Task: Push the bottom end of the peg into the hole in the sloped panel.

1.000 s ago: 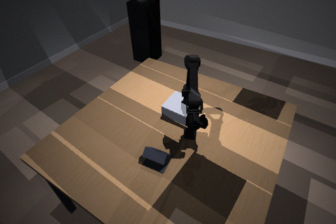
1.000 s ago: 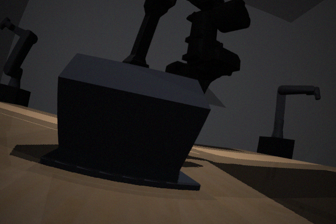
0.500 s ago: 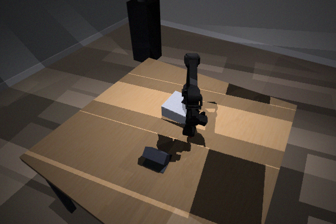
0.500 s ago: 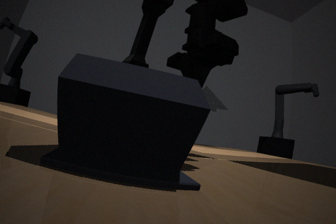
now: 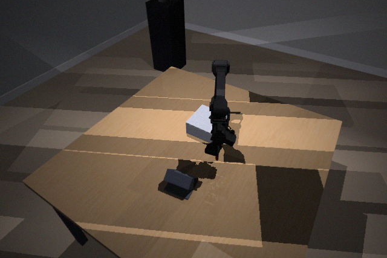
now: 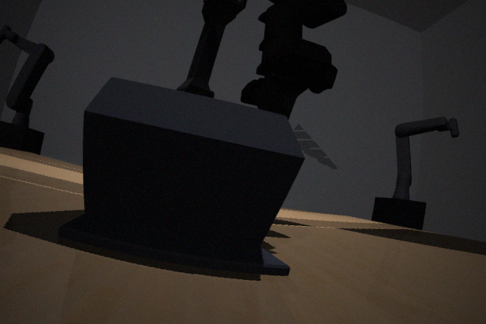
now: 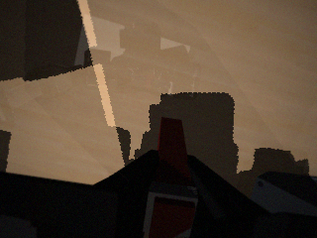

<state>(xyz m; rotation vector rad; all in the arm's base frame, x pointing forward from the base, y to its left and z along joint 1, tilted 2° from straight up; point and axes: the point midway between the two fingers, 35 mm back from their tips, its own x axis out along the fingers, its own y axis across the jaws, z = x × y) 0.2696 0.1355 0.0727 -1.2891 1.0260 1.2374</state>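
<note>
The sloped panel lies 170 mm ahead of my gripper tip, 100 mm to the right of it and 70 mm below it. The rest, counted from my gripper tip: peg 20 mm above.
</note>
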